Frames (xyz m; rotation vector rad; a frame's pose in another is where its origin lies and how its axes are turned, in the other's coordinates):
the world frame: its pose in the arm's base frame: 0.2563 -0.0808 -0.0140 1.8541 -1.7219 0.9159
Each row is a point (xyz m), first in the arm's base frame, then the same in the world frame.
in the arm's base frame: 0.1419 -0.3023 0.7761
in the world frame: 0.7248 0.0500 -0.3983
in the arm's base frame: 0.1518 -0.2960 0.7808
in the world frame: 0.7238 0.0389 -0.4043
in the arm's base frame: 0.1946 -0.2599 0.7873
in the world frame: 0.7037 -0.0085 -0.4274
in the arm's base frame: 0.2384 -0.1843 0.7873
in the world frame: 0.6517 -0.0609 -0.4740
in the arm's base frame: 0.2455 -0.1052 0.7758
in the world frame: 0.5888 -0.0762 -0.5215
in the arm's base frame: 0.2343 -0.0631 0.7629
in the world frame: 0.5504 -0.0689 -0.5447
